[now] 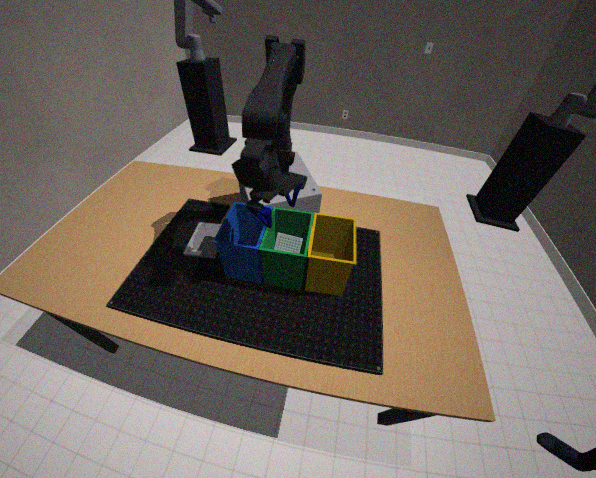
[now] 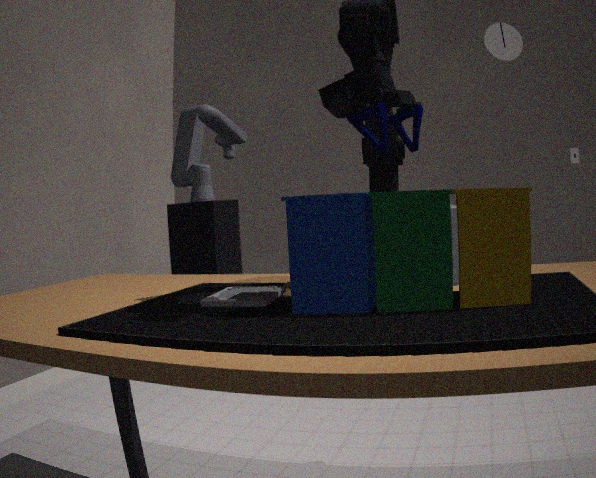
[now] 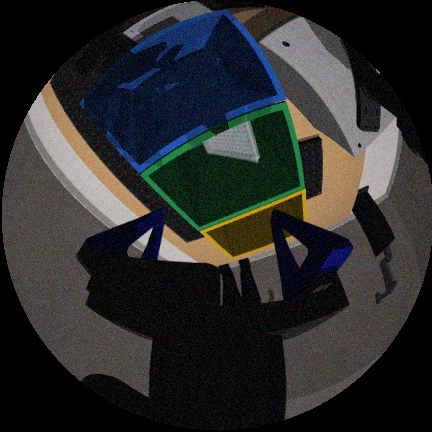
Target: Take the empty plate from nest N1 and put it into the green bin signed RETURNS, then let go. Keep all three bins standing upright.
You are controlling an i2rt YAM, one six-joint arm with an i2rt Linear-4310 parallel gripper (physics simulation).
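Frame: origin at the arm's base, x ahead, y left, z up, level; centimetres.
Where they show: gripper, fingertip midpoint: (image 1: 281, 216) (image 2: 399, 152) (image 3: 216, 214).
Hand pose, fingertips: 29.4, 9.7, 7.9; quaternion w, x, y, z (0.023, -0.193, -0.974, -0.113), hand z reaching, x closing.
After its pixels a point has its place, as x, y, z.
The pale gridded plate (image 1: 288, 243) @(24.7, 10.7, -7.6) (image 3: 234, 141) @(25.3, 11.3, -8.2) is inside the green bin (image 1: 284, 272) @(35.8, 12.7, -7.9) (image 2: 412, 250) @(35.9, 12.0, -7.2) (image 3: 225, 192) @(29.8, 17.4, -3.4), below its rim. I cannot tell whether it lies flat on the bin's floor. My gripper (image 1: 281, 215) @(29.4, 9.7, 7.9) (image 2: 399, 150) @(29.4, 9.7, 7.9) (image 3: 216, 214) @(29.4, 9.7, 7.9) is open and empty, with its blue fingers spread above the bins. The blue bin (image 1: 243, 262) @(37.0, 0.3, -6.4) (image 2: 330, 255) @(37.1, -0.5, -7.5) (image 3: 190, 105) @(30.1, 3.1, -16.2) and the yellow bin (image 1: 327, 277) @(34.4, 25.4, -7.2) (image 2: 494, 250) @(34.5, 25.0, -7.8) (image 3: 250, 235) @(28.6, 30.5, -2.1) stand upright on either side of the upright green one. The RETURNS sign and nest label N1 are not readable.
A grey-white tray-like fixture (image 1: 194, 239) @(26.7, -25.2, -15.2) (image 2: 215, 302) @(33.4, -22.8, -15.6) lies beside the blue bin on the black mat (image 1: 250, 320) @(49.5, 6.5, -16.4) (image 2: 150, 335) @(57.2, -20.7, -16.4). The grey robot base (image 1: 306, 202) @(6.0, 12.1, -4.6) is behind the bins. Other arms on black pedestals (image 1: 204, 105) (image 2: 202, 240) stand beyond the wooden table (image 1: 425, 300) @(27.2, 59.7, -17.7).
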